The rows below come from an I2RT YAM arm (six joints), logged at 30 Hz.
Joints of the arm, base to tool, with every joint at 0 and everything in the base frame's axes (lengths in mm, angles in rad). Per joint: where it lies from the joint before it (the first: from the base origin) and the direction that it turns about. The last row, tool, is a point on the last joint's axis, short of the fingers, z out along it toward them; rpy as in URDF.
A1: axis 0 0 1 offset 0 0 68
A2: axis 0 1 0 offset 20 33.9 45.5
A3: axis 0 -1 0 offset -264 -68.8 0
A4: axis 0 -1 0 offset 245 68.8 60
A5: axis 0 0 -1 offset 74 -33.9 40.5
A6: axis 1 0 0 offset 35.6 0 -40.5
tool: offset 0 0 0 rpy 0 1.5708 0
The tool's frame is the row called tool.
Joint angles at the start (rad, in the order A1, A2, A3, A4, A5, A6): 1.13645 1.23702 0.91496 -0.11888 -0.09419 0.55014
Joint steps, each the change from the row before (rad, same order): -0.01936 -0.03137 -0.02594 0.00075 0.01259 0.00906; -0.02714 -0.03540 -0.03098 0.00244 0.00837 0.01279; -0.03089 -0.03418 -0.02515 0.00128 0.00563 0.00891; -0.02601 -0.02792 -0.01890 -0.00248 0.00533 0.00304; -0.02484 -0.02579 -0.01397 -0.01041 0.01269 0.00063; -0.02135 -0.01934 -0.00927 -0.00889 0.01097 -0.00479; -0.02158 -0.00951 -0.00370 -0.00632 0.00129 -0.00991; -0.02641 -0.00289 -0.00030 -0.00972 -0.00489 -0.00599; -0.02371 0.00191 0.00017 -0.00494 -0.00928 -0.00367; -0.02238 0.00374 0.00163 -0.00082 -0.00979 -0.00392; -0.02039 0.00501 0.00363 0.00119 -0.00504 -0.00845; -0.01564 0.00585 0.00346 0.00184 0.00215 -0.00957
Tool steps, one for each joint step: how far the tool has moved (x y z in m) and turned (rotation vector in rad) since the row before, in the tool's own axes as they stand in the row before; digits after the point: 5 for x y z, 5 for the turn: 0.00064 -0.00647 -0.00679 0.02199 -0.02171 0.01669; 0.00055 -0.00860 -0.00739 0.02375 -0.02421 0.02357; -0.00123 -0.00840 -0.00741 0.02225 -0.02779 0.02083; -0.00120 -0.00689 -0.00604 0.02037 -0.02205 0.01306; -0.00150 -0.00653 -0.00577 0.02850 -0.02120 0.01045; -0.00169 -0.00535 -0.00435 0.02467 -0.01810 0.00364; -0.00225 -0.00473 -0.00229 0.01780 -0.01131 -0.00132; -0.00265 -0.00562 -0.00098 0.01988 -0.00471 0.00487; -0.00226 -0.00496 0.00020 0.01379 -0.00133 0.00629; -0.00269 -0.00433 0.00050 0.01027 -0.00358 0.00544; -0.00316 -0.00371 0.00061 0.01134 -0.00739 -0.00003; -0.00260 -0.00306 0.00090 0.01410 -0.00836 -0.00308
